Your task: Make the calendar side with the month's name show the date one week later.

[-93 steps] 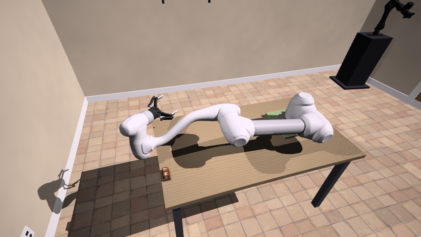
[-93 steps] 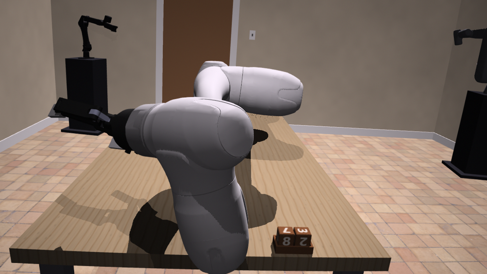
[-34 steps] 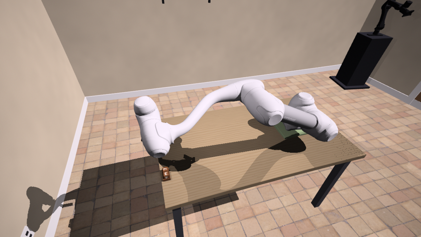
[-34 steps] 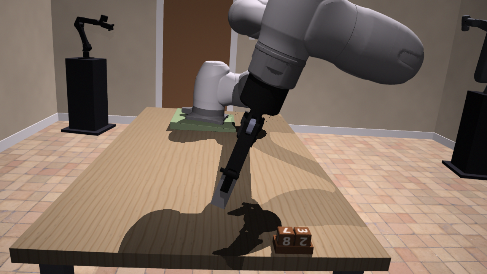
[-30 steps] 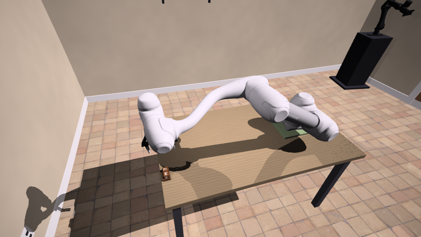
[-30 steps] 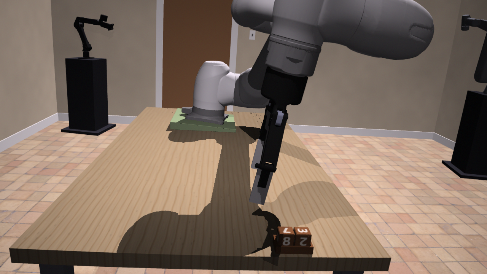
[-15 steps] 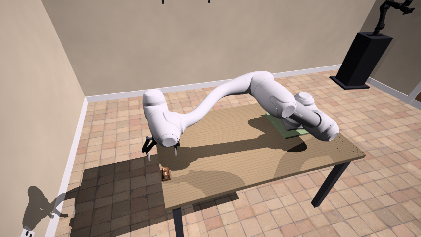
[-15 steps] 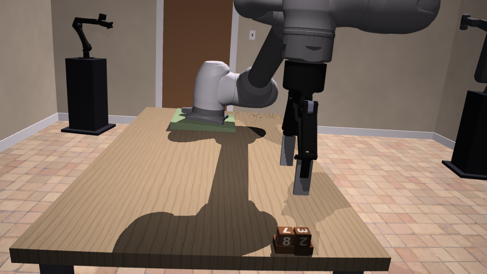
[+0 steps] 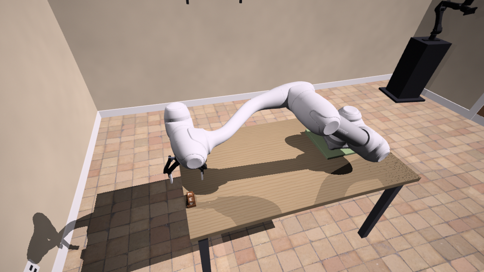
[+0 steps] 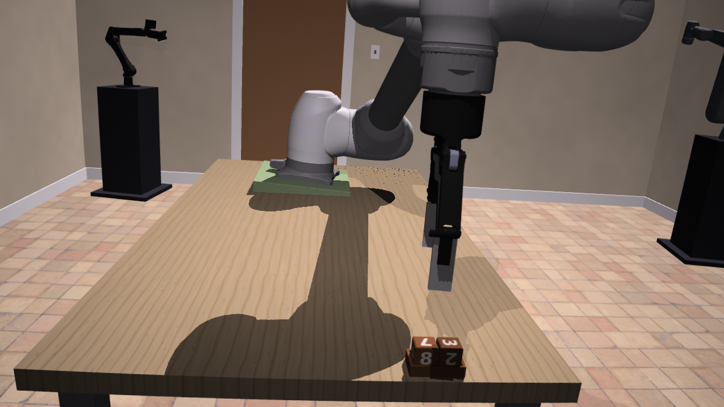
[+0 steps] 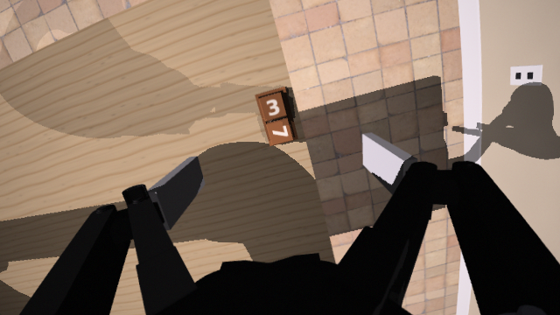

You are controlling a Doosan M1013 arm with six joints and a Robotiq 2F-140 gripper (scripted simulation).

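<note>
The brown tray is 10 mm behind my hand, 20 mm to the left of it and 160 mm below it.
</note>
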